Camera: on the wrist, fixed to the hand. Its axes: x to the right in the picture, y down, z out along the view.
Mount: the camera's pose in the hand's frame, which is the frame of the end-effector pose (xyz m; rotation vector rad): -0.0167 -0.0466 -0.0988 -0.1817 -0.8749 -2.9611
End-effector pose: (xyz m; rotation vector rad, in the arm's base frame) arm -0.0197 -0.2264 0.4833 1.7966 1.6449 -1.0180
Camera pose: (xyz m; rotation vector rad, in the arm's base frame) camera -0.0462 -0.1528 0.5614 1.9676 -1.7238 1.1472
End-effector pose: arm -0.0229 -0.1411 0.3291 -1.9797 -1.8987 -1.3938
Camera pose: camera -0.1120 -0.2021 0.3527 -1.0125 1.3956 -0.2360
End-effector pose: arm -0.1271 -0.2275 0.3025 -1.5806 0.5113 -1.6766
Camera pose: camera -0.2352 -0.2063 0.3106 0.9621 1.5234 0.4489
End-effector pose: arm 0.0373 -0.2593 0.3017 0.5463 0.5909 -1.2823
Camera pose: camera -0.0213 -0.1903 0.2383 1.1323 -0.1788 1.8906
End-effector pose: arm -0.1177 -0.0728 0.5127 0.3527 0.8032 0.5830
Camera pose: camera -0.1852 -0.1121 0.4345 -0.8449 -0.2281 -2.1340
